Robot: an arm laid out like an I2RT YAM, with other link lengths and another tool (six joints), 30 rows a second.
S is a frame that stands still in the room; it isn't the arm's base.
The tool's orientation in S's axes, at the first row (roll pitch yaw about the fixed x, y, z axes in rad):
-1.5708 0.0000 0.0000
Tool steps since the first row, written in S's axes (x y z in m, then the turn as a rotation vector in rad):
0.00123 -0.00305 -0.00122 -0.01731 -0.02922 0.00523
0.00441 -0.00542 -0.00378 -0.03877 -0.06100 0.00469
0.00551 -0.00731 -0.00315 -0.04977 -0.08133 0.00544
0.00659 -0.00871 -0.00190 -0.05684 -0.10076 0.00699
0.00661 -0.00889 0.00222 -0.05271 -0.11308 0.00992
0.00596 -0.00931 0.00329 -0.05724 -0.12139 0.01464
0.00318 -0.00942 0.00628 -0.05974 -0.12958 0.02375
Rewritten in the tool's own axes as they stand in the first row. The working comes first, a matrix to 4 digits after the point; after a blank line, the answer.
The tool's axes in the first row as the columns of a matrix, in S's axes (used below as rounded here):
1.0000 0.0000 0.0000
0.0000 0.0000 1.0000
0.0000 -1.0000 0.0000

0.00123 0.00122 -0.00305 -0.01731 -0.00523 -0.02922
0.00441 0.00378 -0.00542 -0.03877 -0.00469 -0.06100
0.00551 0.00315 -0.00731 -0.04977 -0.00544 -0.08133
0.00659 0.00190 -0.00871 -0.05684 -0.00699 -0.10076
0.00661 -0.00222 -0.00889 -0.05271 -0.00992 -0.11308
0.00596 -0.00329 -0.00931 -0.05724 -0.01464 -0.12139
0.00318 -0.00628 -0.00942 -0.05974 -0.02375 -0.12958

